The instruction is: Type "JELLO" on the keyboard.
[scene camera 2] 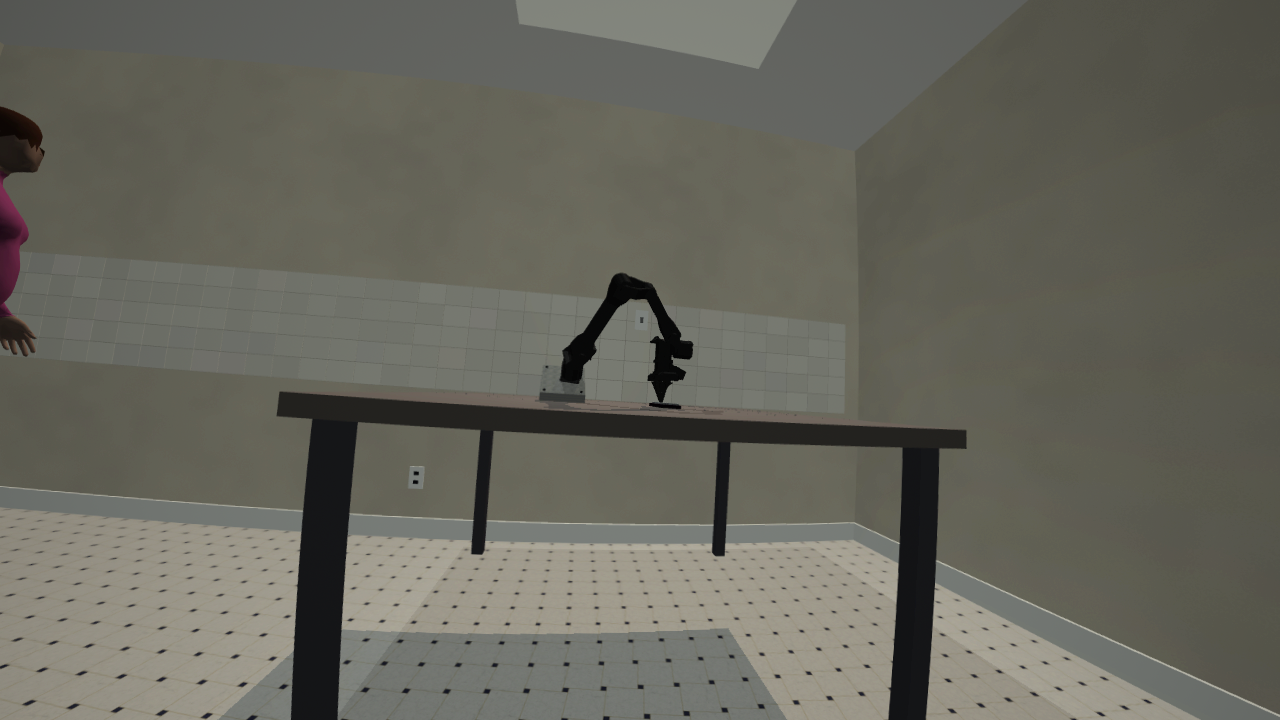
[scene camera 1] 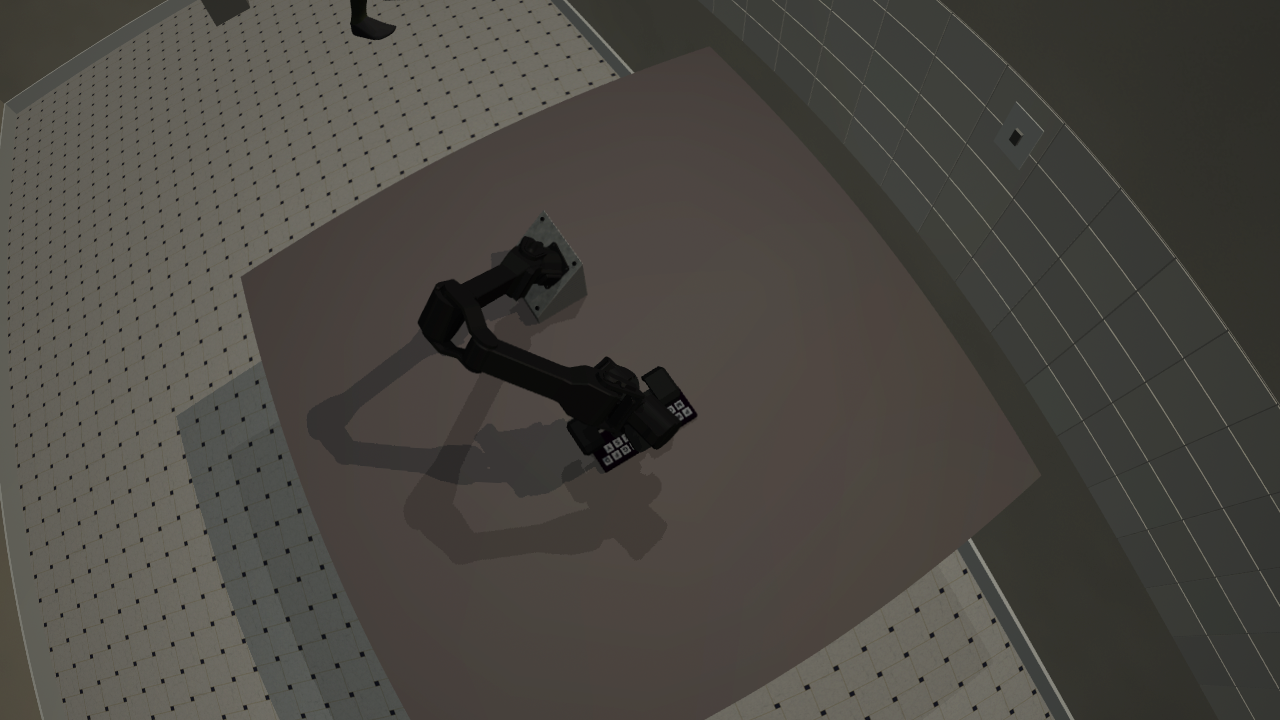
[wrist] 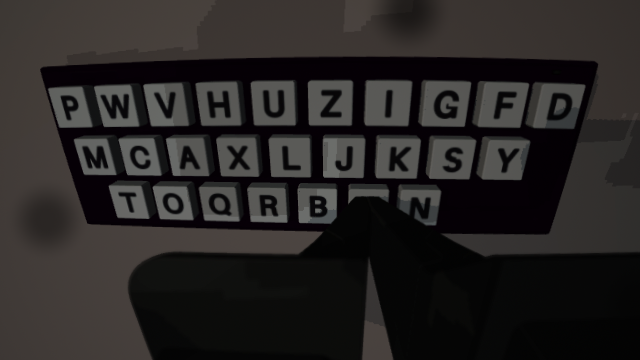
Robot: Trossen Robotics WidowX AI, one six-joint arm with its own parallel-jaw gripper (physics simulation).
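Places are measured from the arm's base along level axes (x back, y left, z down), in metres.
Where they show: gripper, fingertip midpoint: (scene camera 2: 660,402) (wrist: 365,208); arm's base, link origin: (scene camera 2: 570,376) (scene camera 1: 551,265).
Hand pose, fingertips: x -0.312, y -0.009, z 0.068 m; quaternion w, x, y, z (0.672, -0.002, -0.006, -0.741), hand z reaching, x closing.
Observation:
Things, the pixels of their centre, and the offset from my fingertips.
- dark keyboard, body centre: (wrist: 305,151) (scene camera 1: 642,428) (scene camera 2: 664,405) dx -0.016, dy +0.023, dz +0.009 m
- J key, body centre: (wrist: 343,156) dx -0.018, dy +0.010, dz +0.003 m
- L key, body centre: (wrist: 291,156) dx -0.016, dy +0.028, dz +0.003 m
- O key, body centre: (wrist: 176,200) dx +0.006, dy +0.071, dz +0.003 m
- B key, body centre: (wrist: 318,203) dx +0.001, dy +0.017, dz +0.003 m
- N key, body centre: (wrist: 417,205) dx -0.002, dy -0.019, dz +0.003 m
A dark keyboard (scene camera 1: 606,465) (scene camera 2: 665,405) (wrist: 500,210) with white letter keys lies on the table. In the wrist view the J key (wrist: 343,157) and the L key (wrist: 290,157) are in the middle row, and the O key (wrist: 173,203) is in the bottom row at the left. My gripper (scene camera 2: 661,400) (wrist: 365,208) is shut and empty, tips down. In the wrist view its tips cover most of the key between the B key (wrist: 318,205) and the N key (wrist: 420,206), hiding that key's letter. I cannot tell whether the tips touch it.
The table (scene camera 1: 805,447) (scene camera 2: 626,428) carries my arm's grey base plate (scene camera 1: 542,307) (scene camera 2: 561,396), behind and to the left of the keyboard. My arm arches between the two. A person (scene camera 1: 368,25) (scene camera 2: 10,232) stands beyond the table at the left.

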